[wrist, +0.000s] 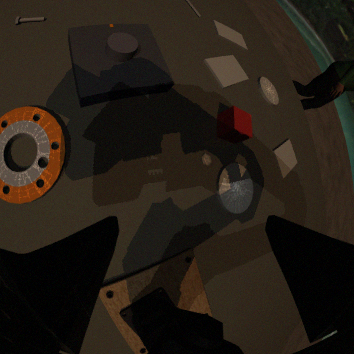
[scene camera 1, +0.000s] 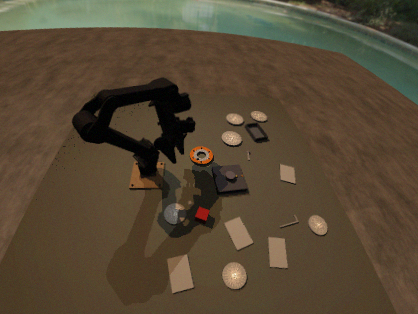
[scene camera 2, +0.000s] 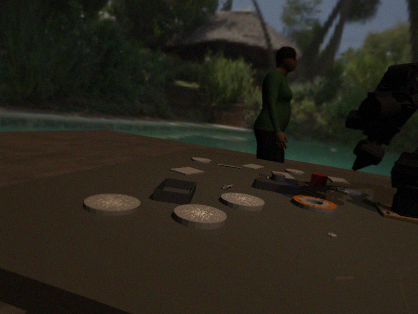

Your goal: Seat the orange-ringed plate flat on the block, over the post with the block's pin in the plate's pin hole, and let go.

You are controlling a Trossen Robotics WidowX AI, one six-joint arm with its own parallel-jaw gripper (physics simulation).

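Observation:
The orange-ringed plate (scene camera 1: 193,157) (scene camera 2: 298,200) (wrist: 54,162) lies flat on the mat, apart from the block; its left edge is cut off in the wrist view. The dark square block (scene camera 1: 229,186) (scene camera 2: 270,185) (wrist: 90,50) lies beside it, with a round post (scene camera 1: 230,175) (scene camera 2: 278,175) (wrist: 122,44) standing up from its top. Small orange specks show beside the post in scene camera 1; I cannot clearly make out the pin. My gripper (scene camera 1: 178,157) (wrist: 194,224) is open and empty, raised above the mat between the arm's base and the plate, to the plate's right in the wrist view.
A red cube (scene camera 1: 202,214) (scene camera 2: 318,179) (wrist: 235,124) and a pale disc (scene camera 1: 174,214) (wrist: 236,188) lie near the arm's wooden base plate (scene camera 1: 135,180). A dark open tray (scene camera 2: 167,195), several pale discs, flat tiles and small bolts lie around the block. A person (scene camera 2: 274,102) stands beyond the table.

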